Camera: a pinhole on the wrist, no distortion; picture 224 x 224 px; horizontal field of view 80.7 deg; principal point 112.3 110.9 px. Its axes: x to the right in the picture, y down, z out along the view. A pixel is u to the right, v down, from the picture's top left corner.
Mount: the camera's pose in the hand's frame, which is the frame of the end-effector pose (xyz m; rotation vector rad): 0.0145 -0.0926 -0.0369 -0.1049 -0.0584 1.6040
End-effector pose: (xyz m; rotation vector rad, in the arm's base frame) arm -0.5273 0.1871 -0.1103 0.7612 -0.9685 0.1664
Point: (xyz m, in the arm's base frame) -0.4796 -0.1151 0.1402
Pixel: outside the picture
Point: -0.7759 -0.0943 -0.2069
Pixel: 92.4 161.6
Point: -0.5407 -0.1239 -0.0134
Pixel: 66.2 40.7
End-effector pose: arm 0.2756 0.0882 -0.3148 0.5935 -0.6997 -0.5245
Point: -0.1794 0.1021 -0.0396
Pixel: 151.1 144.0
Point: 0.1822 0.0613 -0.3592
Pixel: 142.6 206.8
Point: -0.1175 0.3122 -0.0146
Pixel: 210.6 172.9
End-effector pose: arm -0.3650 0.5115 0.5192 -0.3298 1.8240 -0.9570
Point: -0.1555 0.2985 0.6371
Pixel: 68.4 124.4
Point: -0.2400 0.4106 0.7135
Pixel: 40.1 207.7
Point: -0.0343 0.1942 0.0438
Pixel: 180.5 9.8
